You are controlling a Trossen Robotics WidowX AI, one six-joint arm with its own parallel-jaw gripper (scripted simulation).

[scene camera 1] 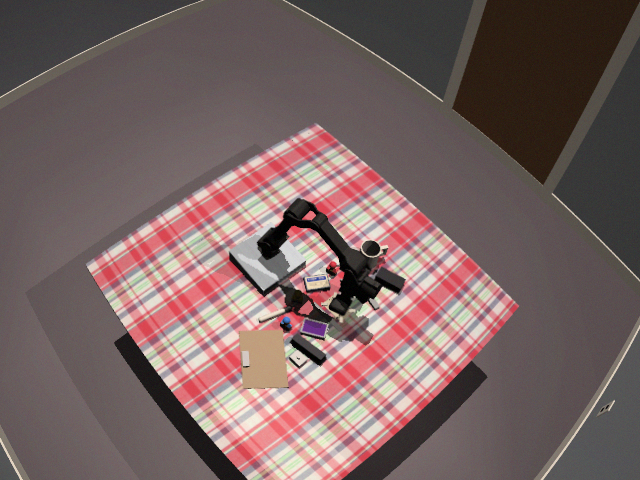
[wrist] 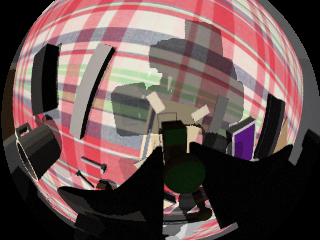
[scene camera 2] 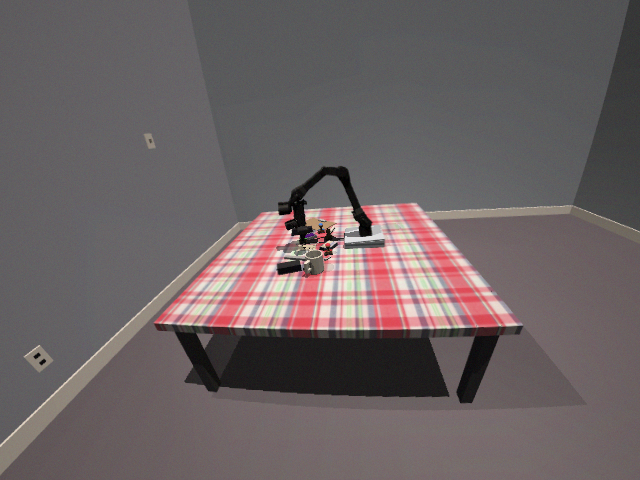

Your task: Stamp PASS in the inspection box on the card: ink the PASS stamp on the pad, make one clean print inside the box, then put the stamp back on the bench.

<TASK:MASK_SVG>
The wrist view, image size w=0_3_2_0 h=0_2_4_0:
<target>my gripper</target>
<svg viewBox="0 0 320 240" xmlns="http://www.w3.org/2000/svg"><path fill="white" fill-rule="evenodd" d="M163 240L165 183L161 145L153 149L140 168L116 189L91 191L68 185L57 188L61 199L77 213L76 228L64 223L43 203L43 200L39 199L35 184L25 175L23 169L16 167L11 173L17 191L23 197L29 211L56 240ZM320 136L313 133L312 129L305 132L301 143L303 149L296 165L288 161L293 144L288 144L265 159L248 161L204 147L196 141L189 143L189 153L200 157L207 168L207 176L201 185L211 203L220 229L227 228L233 223L239 224L235 231L213 240L267 240L291 215L307 188L319 152Z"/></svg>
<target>green-knobbed PASS stamp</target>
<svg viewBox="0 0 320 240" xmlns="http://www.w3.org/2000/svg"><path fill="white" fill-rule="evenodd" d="M161 121L165 160L163 168L165 187L175 193L191 193L196 191L203 184L204 177L207 176L205 175L205 169L207 168L204 167L200 157L193 155L193 153L187 153L187 127L185 127L183 120Z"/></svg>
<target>mug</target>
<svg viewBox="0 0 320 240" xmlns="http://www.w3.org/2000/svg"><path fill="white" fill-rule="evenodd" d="M25 123L15 129L15 136L17 137L16 147L19 149L19 155L21 160L23 160L25 168L31 173L33 180L39 183L41 176L44 176L49 167L52 167L53 163L56 163L57 159L59 159L60 151L59 147L57 147L55 136L52 135L48 125L44 124L32 129L29 123Z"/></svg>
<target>black block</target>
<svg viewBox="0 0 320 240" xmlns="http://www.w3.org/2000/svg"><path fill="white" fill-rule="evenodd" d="M57 45L45 44L33 57L35 60L33 60L31 75L32 116L37 115L37 113L52 111L52 109L57 109L55 83L57 55L59 55L57 53L59 52Z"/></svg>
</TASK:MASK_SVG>
